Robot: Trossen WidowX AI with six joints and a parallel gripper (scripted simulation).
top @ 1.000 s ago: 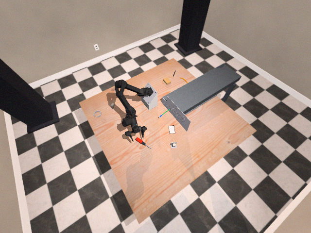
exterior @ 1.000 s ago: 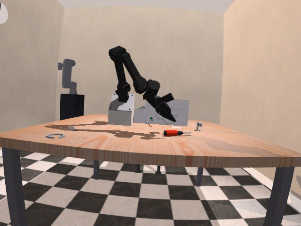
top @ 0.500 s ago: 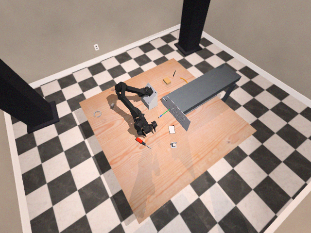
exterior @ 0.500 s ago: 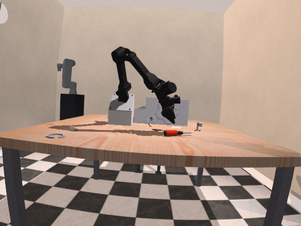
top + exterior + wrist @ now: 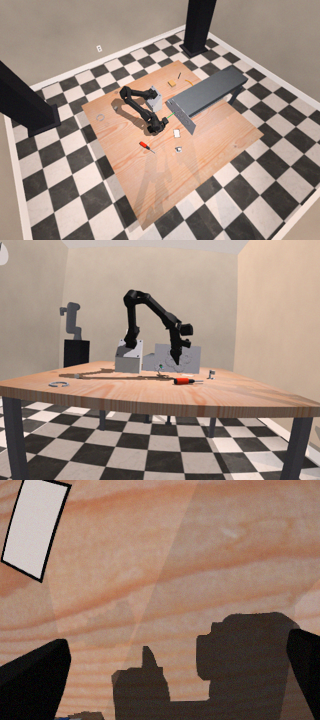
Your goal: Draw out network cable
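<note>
The blue plug lies 9 cm behind my hand, 11 cm to the left of it and 8 cm below it. Round my hand: white rectangle 7 cm ahead, 14 cm to the left, 12 cm below; then network jack 23 cm ahead, 7 cm to the left, 8 cm below; then red screwdriver 7 cm ahead, 16 cm to the right, 11 cm below.
</note>
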